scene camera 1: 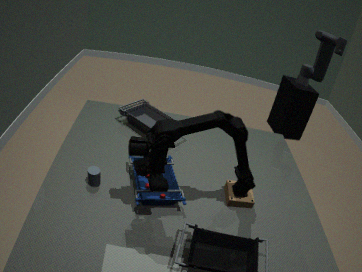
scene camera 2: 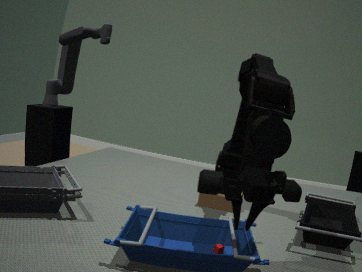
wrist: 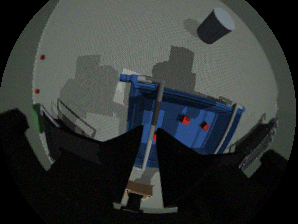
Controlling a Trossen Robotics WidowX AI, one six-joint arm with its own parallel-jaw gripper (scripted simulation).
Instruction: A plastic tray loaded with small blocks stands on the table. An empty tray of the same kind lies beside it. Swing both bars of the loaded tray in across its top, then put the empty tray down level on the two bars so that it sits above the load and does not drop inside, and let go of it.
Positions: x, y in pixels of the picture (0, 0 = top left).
Scene:
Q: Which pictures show my gripper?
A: Scene camera 1, scene camera 2 and the wrist view: all of them.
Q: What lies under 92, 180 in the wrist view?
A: My gripper.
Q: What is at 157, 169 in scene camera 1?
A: My gripper.

